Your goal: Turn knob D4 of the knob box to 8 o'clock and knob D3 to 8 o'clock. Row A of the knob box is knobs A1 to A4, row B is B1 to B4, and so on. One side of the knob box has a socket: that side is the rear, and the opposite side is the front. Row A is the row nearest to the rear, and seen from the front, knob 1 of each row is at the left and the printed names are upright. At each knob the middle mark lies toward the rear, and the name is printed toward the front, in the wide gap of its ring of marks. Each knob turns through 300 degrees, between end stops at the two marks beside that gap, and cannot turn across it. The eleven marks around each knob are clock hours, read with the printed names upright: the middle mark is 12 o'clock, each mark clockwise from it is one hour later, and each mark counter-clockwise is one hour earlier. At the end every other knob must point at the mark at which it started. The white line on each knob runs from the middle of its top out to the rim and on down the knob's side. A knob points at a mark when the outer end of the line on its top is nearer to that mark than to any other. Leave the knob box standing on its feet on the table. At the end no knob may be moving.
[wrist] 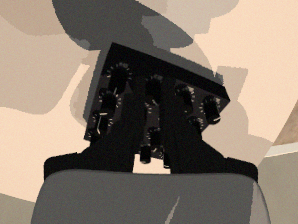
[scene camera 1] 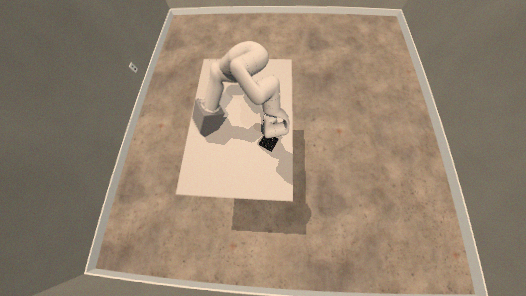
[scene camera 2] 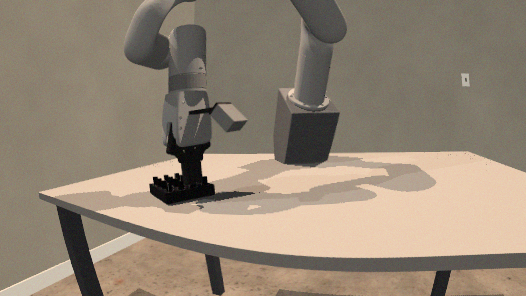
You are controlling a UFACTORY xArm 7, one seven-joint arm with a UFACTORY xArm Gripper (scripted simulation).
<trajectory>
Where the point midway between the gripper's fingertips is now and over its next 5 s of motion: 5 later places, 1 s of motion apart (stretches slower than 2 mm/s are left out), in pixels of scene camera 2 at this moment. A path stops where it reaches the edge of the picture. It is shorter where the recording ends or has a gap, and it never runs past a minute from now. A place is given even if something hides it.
My gripper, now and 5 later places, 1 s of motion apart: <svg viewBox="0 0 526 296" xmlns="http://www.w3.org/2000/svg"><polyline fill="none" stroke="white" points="192,182 191,164 201,153 203,166 203,175 204,180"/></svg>
</trajectory>
